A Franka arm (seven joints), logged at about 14 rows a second.
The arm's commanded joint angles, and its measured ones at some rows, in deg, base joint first. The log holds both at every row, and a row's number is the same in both.
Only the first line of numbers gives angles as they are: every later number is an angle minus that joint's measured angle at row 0.
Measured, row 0: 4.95, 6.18, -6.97, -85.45, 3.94, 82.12, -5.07
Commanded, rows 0 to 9: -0.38, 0.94, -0.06, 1.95, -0.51, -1.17, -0.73; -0.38, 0.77, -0.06, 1.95, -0.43, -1.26, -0.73; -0.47, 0.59, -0.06, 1.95, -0.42, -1.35, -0.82; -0.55, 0.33, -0.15, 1.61, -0.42, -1.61, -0.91; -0.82, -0.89, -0.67, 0.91, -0.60, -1.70, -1.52; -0.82, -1.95, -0.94, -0.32, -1.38, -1.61, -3.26; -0.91, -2.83, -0.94, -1.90, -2.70, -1.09, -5.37; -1.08, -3.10, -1.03, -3.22, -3.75, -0.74, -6.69; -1.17, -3.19, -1.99, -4.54, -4.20, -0.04, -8.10; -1.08, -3.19, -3.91, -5.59, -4.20, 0.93, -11.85
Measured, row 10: -0.67, -1.49, -1.54, -1.18, -2.75, -0.65, -5.39
